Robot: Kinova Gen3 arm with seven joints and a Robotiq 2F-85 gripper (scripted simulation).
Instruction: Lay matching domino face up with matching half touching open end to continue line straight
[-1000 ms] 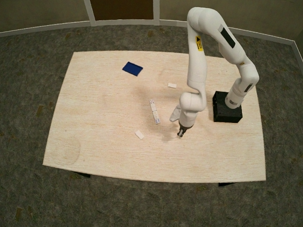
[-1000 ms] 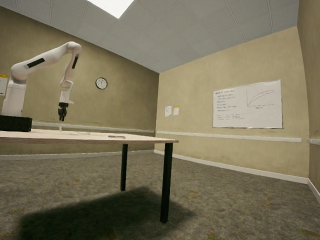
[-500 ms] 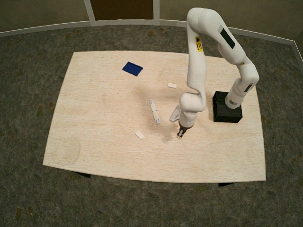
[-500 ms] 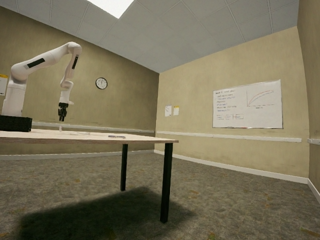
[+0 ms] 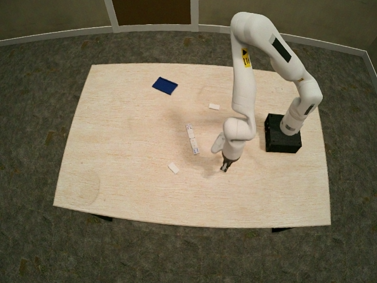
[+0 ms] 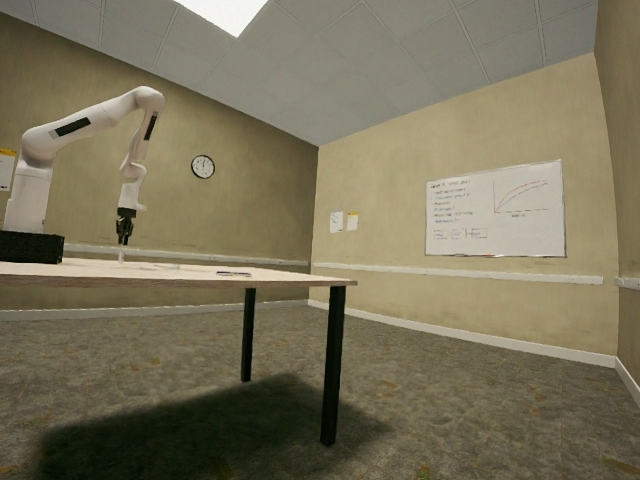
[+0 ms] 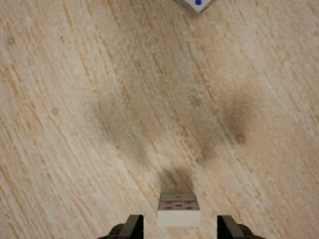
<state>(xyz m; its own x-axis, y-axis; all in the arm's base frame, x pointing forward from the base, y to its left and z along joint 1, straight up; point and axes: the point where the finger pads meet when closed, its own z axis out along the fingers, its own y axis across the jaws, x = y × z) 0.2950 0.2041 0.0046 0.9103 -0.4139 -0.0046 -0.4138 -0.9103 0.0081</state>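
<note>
Now: hand 70 mm above the white domino.
</note>
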